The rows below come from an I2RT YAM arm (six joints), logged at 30 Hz.
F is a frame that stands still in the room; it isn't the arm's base.
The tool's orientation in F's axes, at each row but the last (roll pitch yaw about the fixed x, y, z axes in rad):
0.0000, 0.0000, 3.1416
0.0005, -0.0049, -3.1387
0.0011, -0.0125, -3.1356
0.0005, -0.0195, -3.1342
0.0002, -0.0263, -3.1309
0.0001, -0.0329, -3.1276
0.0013, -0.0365, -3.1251
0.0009, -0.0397, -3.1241
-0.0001, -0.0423, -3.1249
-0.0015, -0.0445, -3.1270
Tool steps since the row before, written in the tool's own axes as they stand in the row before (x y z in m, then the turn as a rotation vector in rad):
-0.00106, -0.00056, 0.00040, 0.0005, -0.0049, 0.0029
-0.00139, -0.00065, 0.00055, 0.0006, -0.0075, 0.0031
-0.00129, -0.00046, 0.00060, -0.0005, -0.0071, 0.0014
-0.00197, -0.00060, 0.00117, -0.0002, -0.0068, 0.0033
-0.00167, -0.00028, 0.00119, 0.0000, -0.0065, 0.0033
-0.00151, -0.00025, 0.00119, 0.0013, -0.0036, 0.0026
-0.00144, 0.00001, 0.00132, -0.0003, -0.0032, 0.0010
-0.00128, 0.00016, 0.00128, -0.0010, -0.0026, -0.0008
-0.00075, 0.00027, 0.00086, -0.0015, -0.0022, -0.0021
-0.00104, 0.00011, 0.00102, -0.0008, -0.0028, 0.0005
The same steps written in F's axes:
0.00106, 0.00056, 0.00040, -0.0005, 0.0049, 0.0029
0.00139, 0.00065, 0.00054, -0.0006, 0.0075, 0.0031
0.00129, 0.00047, 0.00058, 0.0005, 0.0071, 0.0014
0.00199, 0.00062, 0.00113, 0.0002, 0.0068, 0.0033
0.00170, 0.00030, 0.00115, 0.0000, 0.0065, 0.0033
0.00154, 0.00027, 0.00114, -0.0013, 0.0036, 0.0026
0.00149, 0.00002, 0.00127, 0.0003, 0.0032, 0.0010
0.00133, -0.00014, 0.00123, 0.0009, 0.0026, -0.0008
0.00079, -0.00026, 0.00083, 0.0014, 0.0022, -0.0022
0.00109, -0.00010, 0.00097, 0.0008, 0.0028, 0.0005

